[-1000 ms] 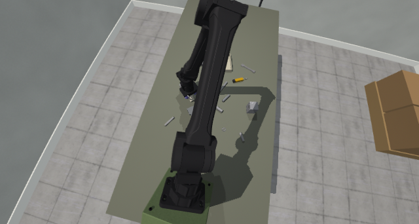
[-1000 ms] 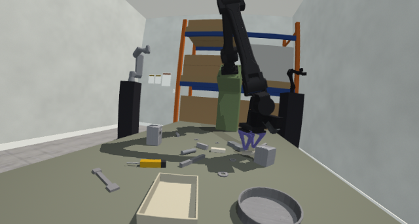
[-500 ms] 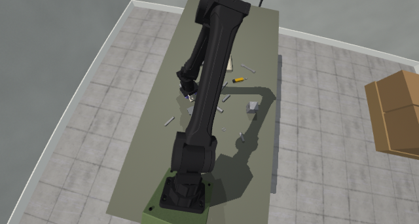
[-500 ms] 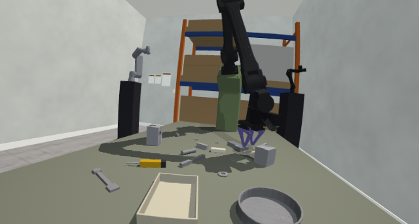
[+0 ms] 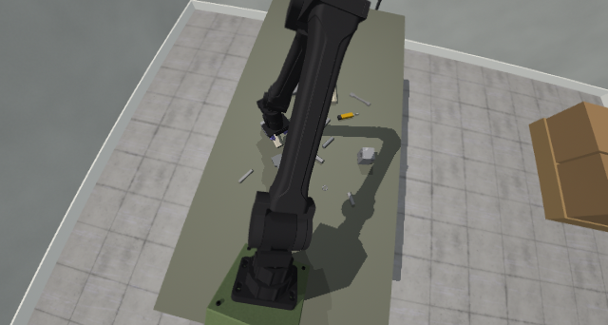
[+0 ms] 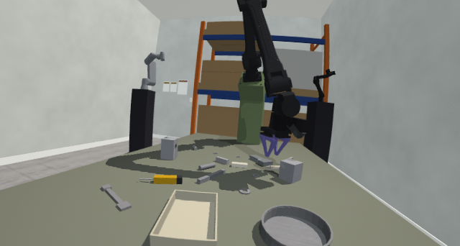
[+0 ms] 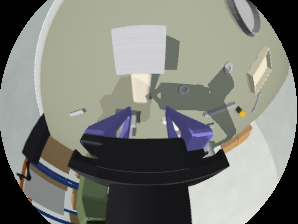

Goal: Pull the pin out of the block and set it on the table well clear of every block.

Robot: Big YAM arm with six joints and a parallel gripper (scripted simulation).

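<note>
The cream pin is 5 cm below my hand, 2 cm to the left of it and 1 cm ahead of it. The rest, counted from my hand: cream tray 29 cm ahead, 22 cm to the right, 6 cm below; then cream piece 11 cm to the right, 6 cm below, 4 cm behind; then round grey dish 32 cm ahead, 6 cm below, 4 cm to the right.
</note>
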